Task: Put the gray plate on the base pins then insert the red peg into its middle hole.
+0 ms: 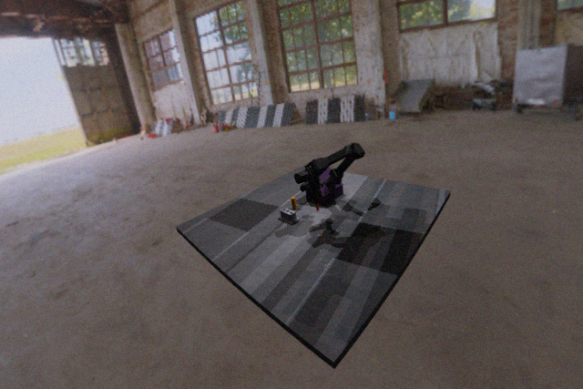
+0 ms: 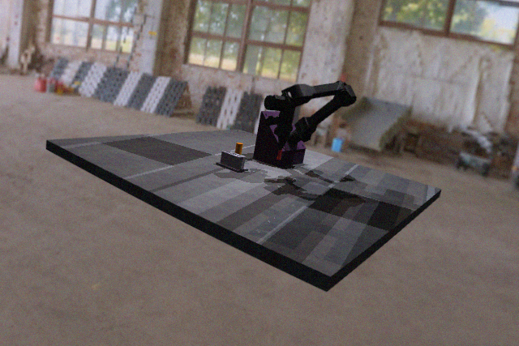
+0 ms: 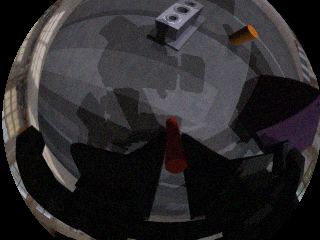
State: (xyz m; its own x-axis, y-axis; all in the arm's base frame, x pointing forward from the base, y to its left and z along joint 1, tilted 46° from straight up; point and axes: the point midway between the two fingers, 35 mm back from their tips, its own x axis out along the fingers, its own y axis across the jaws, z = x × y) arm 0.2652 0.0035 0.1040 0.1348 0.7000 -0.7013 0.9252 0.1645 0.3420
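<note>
Now: gripper tip 17 cm to the left of the gray plate, 7 cm above it and 6 cm short of it. Also, from my gripper tip: orange peg 22 cm to the right, 7 cm below, 6 cm behind; red peg right at my gripper tip; base 17 cm to the right, 10 cm below, 6 cm ahead.
</note>
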